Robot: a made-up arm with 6 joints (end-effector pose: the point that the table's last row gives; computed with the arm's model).
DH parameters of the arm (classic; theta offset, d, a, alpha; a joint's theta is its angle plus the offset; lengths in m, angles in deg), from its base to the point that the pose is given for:
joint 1: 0 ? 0 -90
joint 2: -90 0 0.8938 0
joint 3: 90 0.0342 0 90
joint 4: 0 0.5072 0 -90
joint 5: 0 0 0 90
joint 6: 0 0.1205 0 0
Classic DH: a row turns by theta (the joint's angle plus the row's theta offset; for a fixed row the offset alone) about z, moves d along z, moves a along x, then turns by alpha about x.
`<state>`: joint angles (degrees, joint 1 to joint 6).
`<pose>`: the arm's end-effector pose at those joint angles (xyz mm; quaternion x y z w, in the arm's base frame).
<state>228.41 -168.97 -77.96 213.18 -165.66 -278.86</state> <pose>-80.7 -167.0 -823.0 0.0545 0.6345 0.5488 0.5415</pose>
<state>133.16 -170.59 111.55 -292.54 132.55 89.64</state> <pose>252.9 -439.6 -403.3 0.6976 -0.2574 -0.6408 0.1909</pose>
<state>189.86 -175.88 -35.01 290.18 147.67 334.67</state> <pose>-127.5 4.5 -1020.5 -0.4075 -0.1368 -0.7691 0.4730</pose>
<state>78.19 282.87 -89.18 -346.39 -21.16 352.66</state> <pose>-223.4 -951.3 -182.6 -0.5898 0.8042 0.0086 0.0733</pose>
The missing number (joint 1, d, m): 0.2303
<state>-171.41 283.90 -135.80 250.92 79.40 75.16</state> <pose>537.2 159.8 16.1 -0.6961 -0.0928 0.2749 0.6567</pose>
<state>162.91 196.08 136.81 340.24 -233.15 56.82</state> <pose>348.4 -108.8 -200.0 0.5014 -0.5864 -0.6103 0.1794</pose>
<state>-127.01 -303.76 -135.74 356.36 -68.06 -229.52</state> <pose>-75.2 -168.4 718.0 -0.7505 0.5982 -0.0231 0.2800</pose>
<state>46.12 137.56 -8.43 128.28 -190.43 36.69</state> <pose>596.0 693.8 -664.1 0.3282 -0.1960 -0.3852 0.8399</pose>
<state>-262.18 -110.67 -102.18 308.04 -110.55 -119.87</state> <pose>-50.4 -537.5 -438.0 -0.1569 -0.4140 0.1065 0.8903</pose>
